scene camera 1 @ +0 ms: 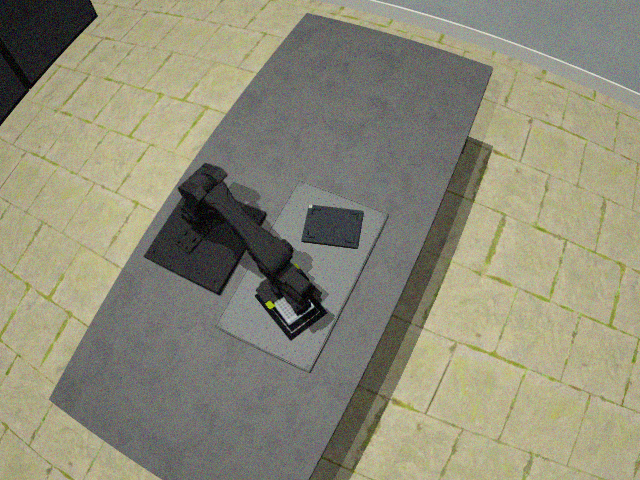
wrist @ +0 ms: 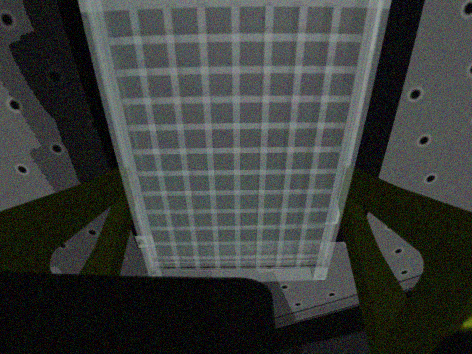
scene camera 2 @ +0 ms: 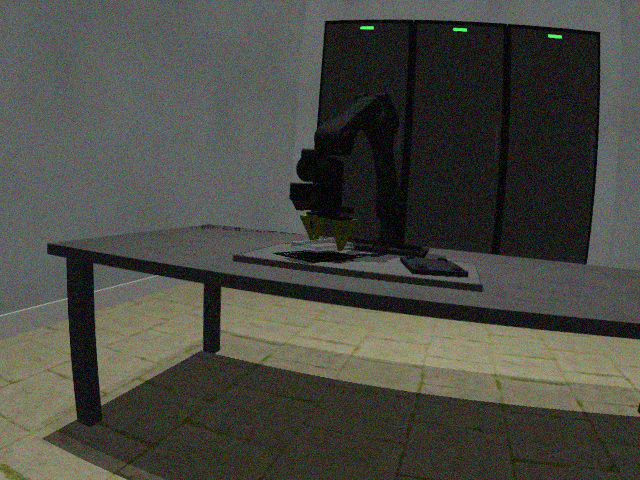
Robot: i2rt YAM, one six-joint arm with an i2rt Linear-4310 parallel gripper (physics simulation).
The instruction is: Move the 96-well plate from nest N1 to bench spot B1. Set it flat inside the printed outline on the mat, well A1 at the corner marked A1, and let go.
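Frame: origin at the arm's base, x back, y right, z up, level; metres.
Where they show: gripper, between the fingertips: (wrist: 236,178) (scene camera 2: 326,248); arm's base, origin of its link: (scene camera 1: 202,225) (scene camera 2: 388,245).
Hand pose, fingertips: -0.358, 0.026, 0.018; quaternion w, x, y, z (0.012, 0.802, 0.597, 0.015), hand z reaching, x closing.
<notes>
Each offset is from my fingertips to the top centre of the thing, as dx, dy, dz. "spot": to the spot under its first point. Level surfaces: height alone.
The clear 96-well plate {-0.012, +0.004, +0.016} (scene camera 1: 288,309) (wrist: 236,145) sits between my green fingers, which press on its two long sides. My gripper (scene camera 1: 292,306) (scene camera 2: 328,238) (wrist: 236,178) is shut on it and points straight down. It is right at the black B1 spot {spot: -0.094, +0.052, -0.015} (scene camera 1: 301,330) (scene camera 2: 310,255) (wrist: 382,95) at the near end of the grey mat (scene camera 1: 335,273) (scene camera 2: 361,272). Black shows on both sides of the plate in the wrist view. Whether the plate rests on the mat I cannot tell. Nest N1 {+0.027, -0.250, +0.000} (scene camera 1: 332,226) (scene camera 2: 432,266) stands empty at the mat's far end.
The arm's dark base plate (scene camera 1: 193,255) lies left of the mat on the grey table {dz -0.030} (scene camera 1: 361,103) (scene camera 2: 154,242). The mat has rows of small holes {spot: +0.017, +0.084, -0.017} (wrist: 423,140). Tall dark cabinets (scene camera 2: 460,139) stand behind the table.
</notes>
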